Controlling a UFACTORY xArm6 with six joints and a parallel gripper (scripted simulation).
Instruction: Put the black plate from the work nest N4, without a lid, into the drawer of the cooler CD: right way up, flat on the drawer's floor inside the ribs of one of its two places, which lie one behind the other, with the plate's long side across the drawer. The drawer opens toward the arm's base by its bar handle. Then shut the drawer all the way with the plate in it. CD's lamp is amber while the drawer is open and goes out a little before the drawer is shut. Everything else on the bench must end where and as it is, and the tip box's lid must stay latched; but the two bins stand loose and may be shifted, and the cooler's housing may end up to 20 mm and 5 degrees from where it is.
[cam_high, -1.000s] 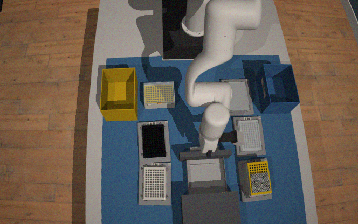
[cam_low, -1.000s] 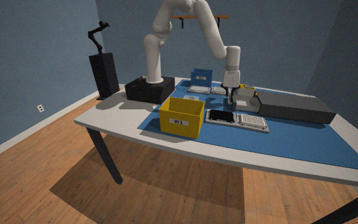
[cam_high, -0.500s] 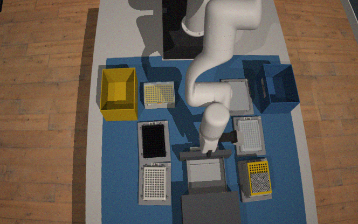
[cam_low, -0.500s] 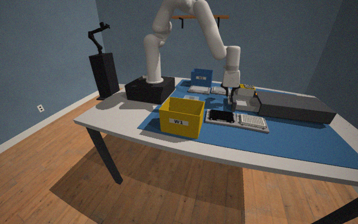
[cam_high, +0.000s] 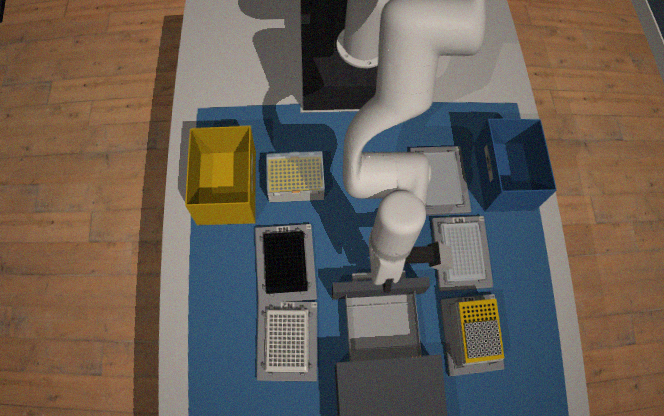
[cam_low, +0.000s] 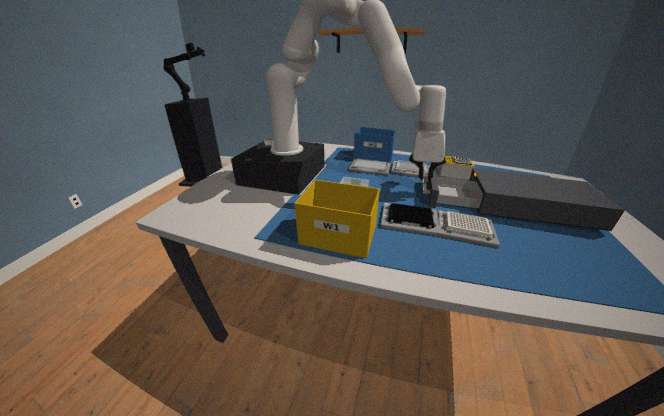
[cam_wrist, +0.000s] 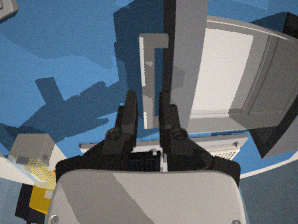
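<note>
My gripper is now 180 mm to the left of the black plate, 70 mm past it and 50 mm above it. Also, from my hand: blue bin (360 mm to the left, 180 mm behind, 40 mm below); then yellow bin W1 (280 mm to the right, 270 mm behind, 40 mm below); then cooler drawer (140 mm ahead, 50 mm below, 20 mm to the right).
</note>
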